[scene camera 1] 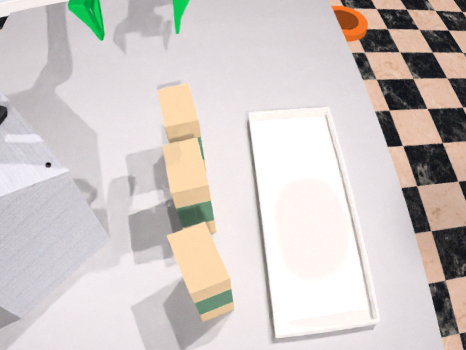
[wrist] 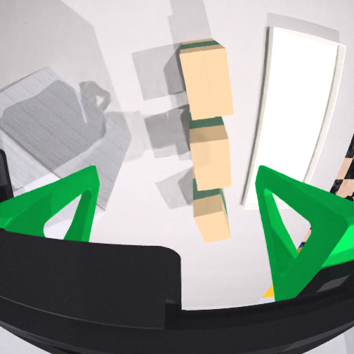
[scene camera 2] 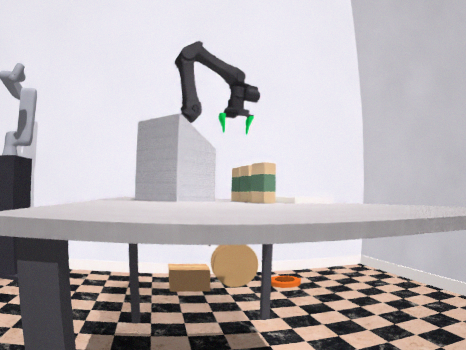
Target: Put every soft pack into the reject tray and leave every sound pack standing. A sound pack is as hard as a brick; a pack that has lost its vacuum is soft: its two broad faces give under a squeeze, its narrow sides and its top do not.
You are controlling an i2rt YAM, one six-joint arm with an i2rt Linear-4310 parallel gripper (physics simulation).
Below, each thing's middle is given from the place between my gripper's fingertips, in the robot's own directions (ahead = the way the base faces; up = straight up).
Labels:
My gripper is now 230 mm short of the white reject tray [scene camera 1: 319, 277], 80 mm to the left of it and 270 mm above it.

